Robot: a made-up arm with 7 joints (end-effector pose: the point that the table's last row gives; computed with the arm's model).
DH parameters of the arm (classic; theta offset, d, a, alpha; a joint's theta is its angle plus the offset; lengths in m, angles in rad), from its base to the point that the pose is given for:
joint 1: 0 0.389 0 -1.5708
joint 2: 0 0 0 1.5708
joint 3: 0 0.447 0.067 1.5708
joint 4: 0 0 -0.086 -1.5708
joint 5: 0 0.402 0 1.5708
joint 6: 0 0 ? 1.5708
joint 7: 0 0 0 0
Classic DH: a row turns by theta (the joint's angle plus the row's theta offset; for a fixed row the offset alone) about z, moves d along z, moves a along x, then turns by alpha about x.
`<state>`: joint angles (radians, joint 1 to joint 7).
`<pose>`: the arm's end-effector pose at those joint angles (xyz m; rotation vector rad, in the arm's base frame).
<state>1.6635 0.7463 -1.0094 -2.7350 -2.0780 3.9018 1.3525</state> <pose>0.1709 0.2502 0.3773 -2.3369 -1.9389 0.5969</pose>
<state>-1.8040 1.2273 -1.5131 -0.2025 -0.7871 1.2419 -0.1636</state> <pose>-0.2943 -0.8220 0.7122 0.0856 -1.3332 -1.9161</pose>
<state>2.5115 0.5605 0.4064 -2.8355 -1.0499 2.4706 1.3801</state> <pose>-0.3067 0.0110 0.2919 0.6199 2.4968 0.5196</pose>
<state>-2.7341 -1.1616 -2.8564 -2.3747 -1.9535 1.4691 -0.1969</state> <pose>0.2524 0.2433 0.0447 0.1846 1.9139 -0.7426</pose>
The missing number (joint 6, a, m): 0.077
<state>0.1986 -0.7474 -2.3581 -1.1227 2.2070 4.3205 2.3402</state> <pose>-0.5740 -0.3400 0.6944 2.1942 -1.7306 -0.5776</pose>
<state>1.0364 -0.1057 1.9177 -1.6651 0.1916 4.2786 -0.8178</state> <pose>-0.4287 0.0345 0.9049 0.0879 -0.5880 -0.9738</pose>
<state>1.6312 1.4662 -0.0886 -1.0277 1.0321 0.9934 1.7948</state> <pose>-0.0450 0.7833 0.0344 1.4681 -0.3803 -0.8478</pose>
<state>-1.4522 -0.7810 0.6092 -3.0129 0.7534 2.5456 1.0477</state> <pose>0.1275 -0.1366 0.5700 -0.8630 2.8848 -0.4706</pose>
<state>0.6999 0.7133 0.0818 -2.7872 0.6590 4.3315 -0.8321</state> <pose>0.2481 0.2164 0.3353 2.1664 1.2588 1.0226</pose>
